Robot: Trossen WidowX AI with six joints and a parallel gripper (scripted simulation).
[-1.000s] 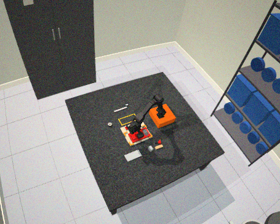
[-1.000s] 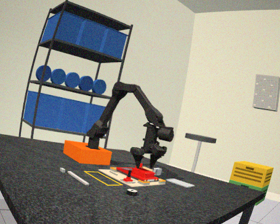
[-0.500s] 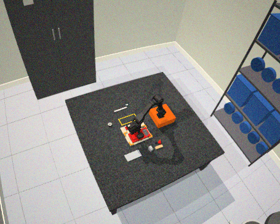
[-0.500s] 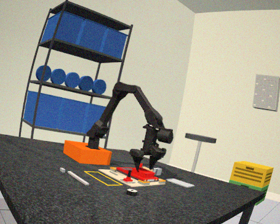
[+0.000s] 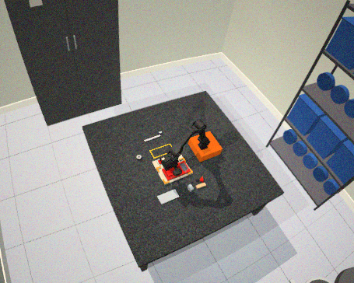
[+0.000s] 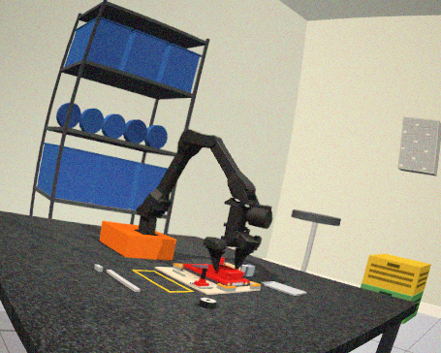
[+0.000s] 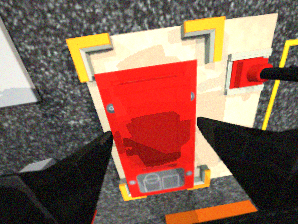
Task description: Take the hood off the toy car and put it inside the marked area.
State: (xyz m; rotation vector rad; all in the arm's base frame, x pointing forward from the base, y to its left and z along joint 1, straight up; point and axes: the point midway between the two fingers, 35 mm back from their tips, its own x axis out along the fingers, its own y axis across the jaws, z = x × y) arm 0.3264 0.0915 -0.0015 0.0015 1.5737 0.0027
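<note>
My gripper tip is right at the hood.
</note>
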